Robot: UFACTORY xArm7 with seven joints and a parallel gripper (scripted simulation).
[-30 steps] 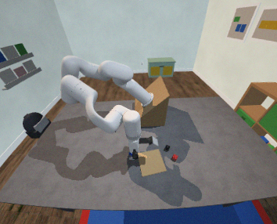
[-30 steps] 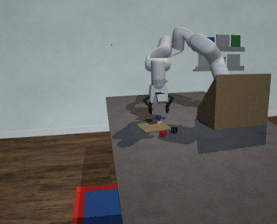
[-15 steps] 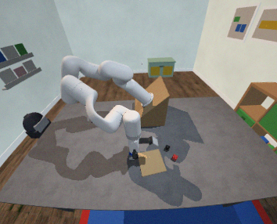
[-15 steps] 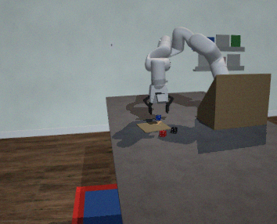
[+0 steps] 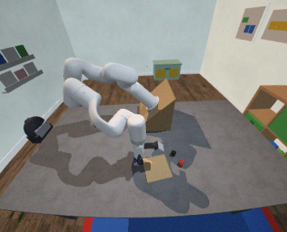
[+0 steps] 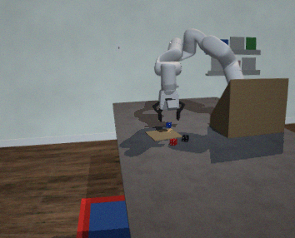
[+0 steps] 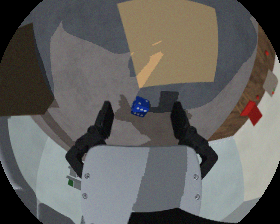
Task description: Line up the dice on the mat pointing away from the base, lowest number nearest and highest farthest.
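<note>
Right now the blue die is 10 mm behind my hand, 30 mm to the right of it and 40 mm below it. Also, from my hand: tan mat (60 mm ahead, 90 mm to the left, 50 mm below); red die (50 mm ahead, 230 mm to the left, 40 mm below); black die (20 mm behind, 200 mm to the left, 40 mm below).
</note>
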